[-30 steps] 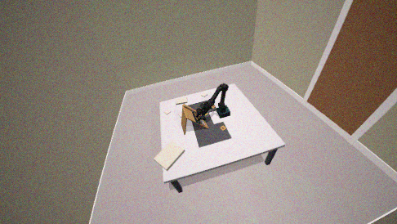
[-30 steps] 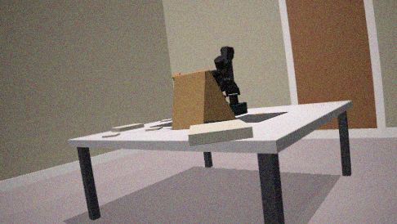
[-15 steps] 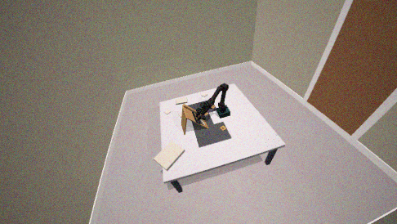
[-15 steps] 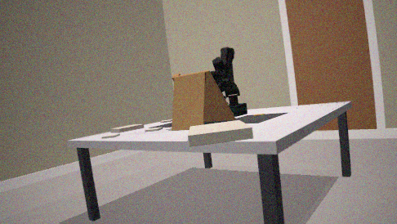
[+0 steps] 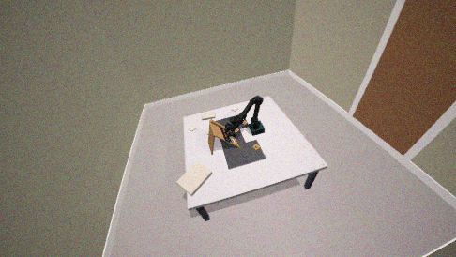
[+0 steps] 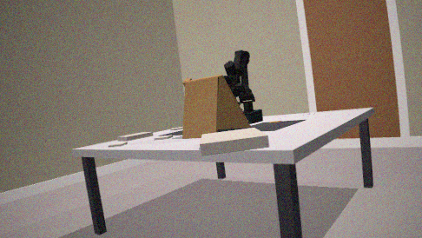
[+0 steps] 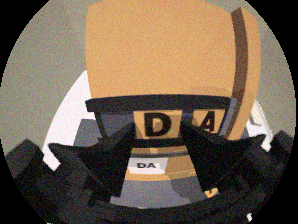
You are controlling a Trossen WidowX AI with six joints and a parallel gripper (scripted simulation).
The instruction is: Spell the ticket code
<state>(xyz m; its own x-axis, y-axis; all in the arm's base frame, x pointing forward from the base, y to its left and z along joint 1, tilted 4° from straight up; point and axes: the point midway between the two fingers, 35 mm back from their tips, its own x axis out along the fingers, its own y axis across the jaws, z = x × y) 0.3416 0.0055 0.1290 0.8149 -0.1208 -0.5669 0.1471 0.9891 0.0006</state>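
The orange letter tile is right at my gripper tip. From my gripper tip the other things lie so: white ticket (80 mm below, 60 mm behind, 30 mm to the left); then cream book (450 mm ahead, 220 mm to the left, 130 mm below); then dark mat (180 mm behind, 150 mm below, 40 mm to the right).
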